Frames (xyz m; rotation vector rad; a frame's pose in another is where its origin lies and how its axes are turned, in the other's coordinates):
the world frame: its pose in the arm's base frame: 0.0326 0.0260 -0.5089 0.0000 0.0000 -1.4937
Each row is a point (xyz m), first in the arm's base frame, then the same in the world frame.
Working: the arm's base frame: its pose in the world frame: 0.0234 -0.0345 0.5089 0.0000 0.0000 1.4937

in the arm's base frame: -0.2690 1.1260 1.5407
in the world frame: -1.1200 -0.2160 2.0496
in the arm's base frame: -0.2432 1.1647 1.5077
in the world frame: -1.1566 -0.1873 2.0166
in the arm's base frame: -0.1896 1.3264 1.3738
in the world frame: -1.3137 -0.1214 1.8827
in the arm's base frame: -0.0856 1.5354 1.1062
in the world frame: -1.5140 -0.0016 1.6151
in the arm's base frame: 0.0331 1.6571 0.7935
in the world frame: -1.6262 0.1261 1.3024
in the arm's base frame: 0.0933 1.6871 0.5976
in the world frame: -1.6515 0.1885 1.1065
